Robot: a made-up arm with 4 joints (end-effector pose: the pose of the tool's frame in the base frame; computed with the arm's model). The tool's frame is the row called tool.
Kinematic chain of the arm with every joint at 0, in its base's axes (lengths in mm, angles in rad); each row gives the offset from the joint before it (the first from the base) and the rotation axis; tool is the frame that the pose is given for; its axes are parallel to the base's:
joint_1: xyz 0 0 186 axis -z
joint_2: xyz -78 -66 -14 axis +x
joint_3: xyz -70 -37 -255 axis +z
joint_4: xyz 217 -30 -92 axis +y
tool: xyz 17 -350 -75
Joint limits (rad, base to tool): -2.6..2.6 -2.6..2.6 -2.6..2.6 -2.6..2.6
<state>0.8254 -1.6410 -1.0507 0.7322</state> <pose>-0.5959 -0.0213 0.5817 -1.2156 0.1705 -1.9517</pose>
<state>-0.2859 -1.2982 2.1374 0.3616</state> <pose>0.1670 -0.3488 -0.2704 -1.3827 1.4780 1.8797</pose>
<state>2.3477 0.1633 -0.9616 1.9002</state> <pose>-0.0020 0.5338 -0.2224 -2.6424 0.3073 1.6479</pose>
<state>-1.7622 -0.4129 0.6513 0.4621</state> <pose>0.3819 0.3189 -0.1265 -0.9751 -0.0654 2.1882</pose>
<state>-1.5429 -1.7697 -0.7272 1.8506</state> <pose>0.3117 -0.3047 0.6456 -0.8190 0.0875 -0.2263</pose>
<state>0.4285 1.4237 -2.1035 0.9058</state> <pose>-0.3698 0.5404 0.1231 -2.2166 -1.6748 1.4319</pose>
